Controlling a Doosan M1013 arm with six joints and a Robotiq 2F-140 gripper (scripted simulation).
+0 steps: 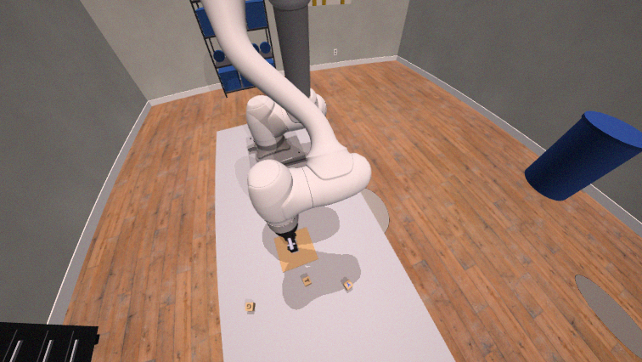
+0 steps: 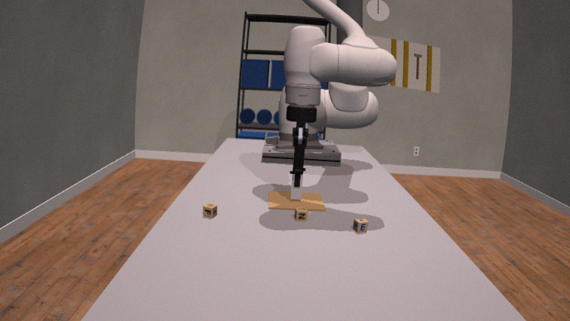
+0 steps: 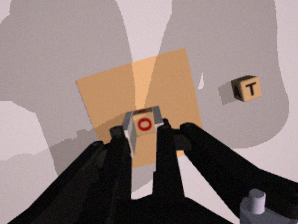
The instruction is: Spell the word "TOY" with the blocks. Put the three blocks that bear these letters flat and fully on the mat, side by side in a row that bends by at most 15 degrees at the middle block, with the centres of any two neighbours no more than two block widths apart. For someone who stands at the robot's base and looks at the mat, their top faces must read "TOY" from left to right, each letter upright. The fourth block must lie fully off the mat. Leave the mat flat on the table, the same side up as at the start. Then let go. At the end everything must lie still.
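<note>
Now: the tan mat 40 mm below my hand. Round my hand: T block 130 mm ahead, 30 mm below.
</note>
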